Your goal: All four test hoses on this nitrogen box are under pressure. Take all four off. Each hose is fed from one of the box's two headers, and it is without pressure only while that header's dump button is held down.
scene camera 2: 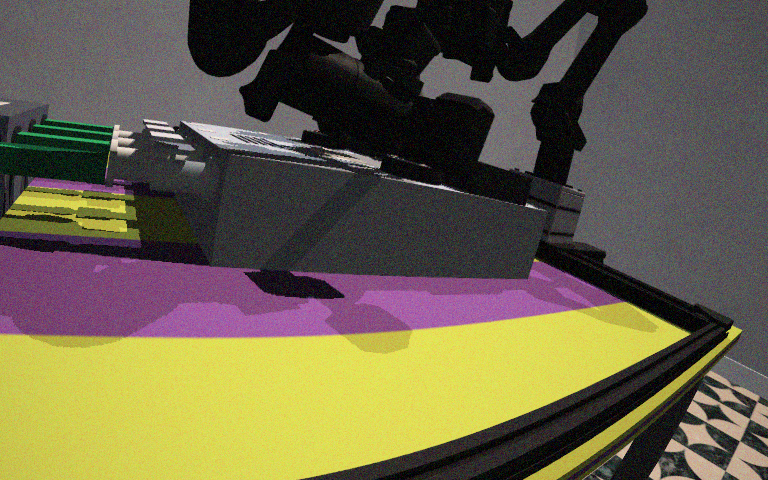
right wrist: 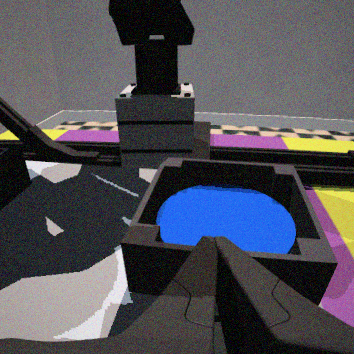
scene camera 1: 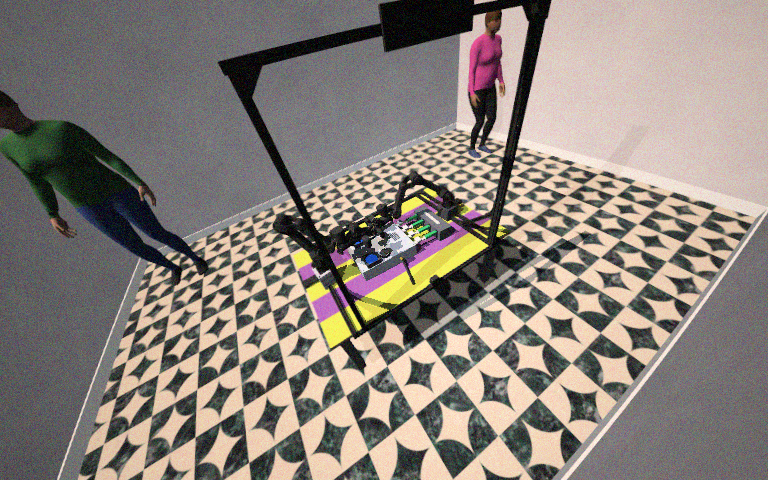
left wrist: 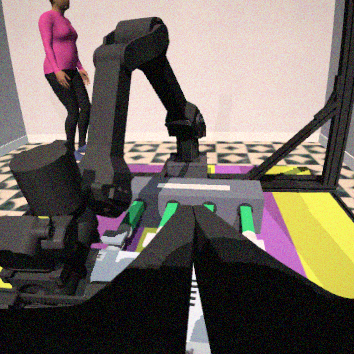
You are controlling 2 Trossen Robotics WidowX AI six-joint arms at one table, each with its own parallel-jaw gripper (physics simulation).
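Places are measured from the left arm's base along level axes (x ahead, y left, z up), in centimetres.
Pixels of known places: left gripper, between the fingertips: (scene camera 2: 391,8) (scene camera 1: 371,226) (left wrist: 190,216); right gripper, between the fingertips: (right wrist: 211,246); left arm's base, origin of its link: (scene camera 2: 549,181) (right wrist: 157,89) (scene camera 1: 322,268); right arm's base, origin of its link: (scene camera 1: 447,205) (left wrist: 187,157).
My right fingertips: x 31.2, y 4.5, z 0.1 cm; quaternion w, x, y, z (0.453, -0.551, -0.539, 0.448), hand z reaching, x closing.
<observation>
For each thing: its top centre in the pictures, then the offset to it from my right fingertips. "*": a spot on its surface instead. Level surfaces: height alone.
- second black housing, a spot on its surface: (right wrist: 10,175) * dx -8.4, dy -13.2, dz -1.6 cm
- grey block, a spot on its surface: (left wrist: 225,197) * dx +37.7, dy -21.7, dz -3.4 cm
- table, height of its surface: dz -11.2 cm
The nitrogen box (scene camera 1: 390,264) (scene camera 2: 368,226) lies on the striped table. Several green hoses (scene camera 2: 56,161) (left wrist: 246,217) run between the grey block and the box's fittings (scene camera 2: 192,166); whether each is seated is unclear. A blue dump button (scene camera 1: 370,259) (right wrist: 225,215) sits in a square black housing. My right gripper (right wrist: 211,246) is shut and empty, its tips at the housing's near wall, over the button's near edge in the picture; contact is unclear. A second black housing (right wrist: 10,175) shows at the left edge. My left gripper (left wrist: 190,216) is shut and empty, pointing toward the hoses above the box.
The grey block (scene camera 1: 447,229) (left wrist: 225,197) stands beyond the hoses. My right arm (left wrist: 107,110) reaches in at the left of the left wrist view. A black frame (scene camera 1: 512,130) surrounds the table (scene camera 2: 226,396). Two people, in green (scene camera 1: 62,164) and pink (scene camera 1: 485,62), stand behind.
</observation>
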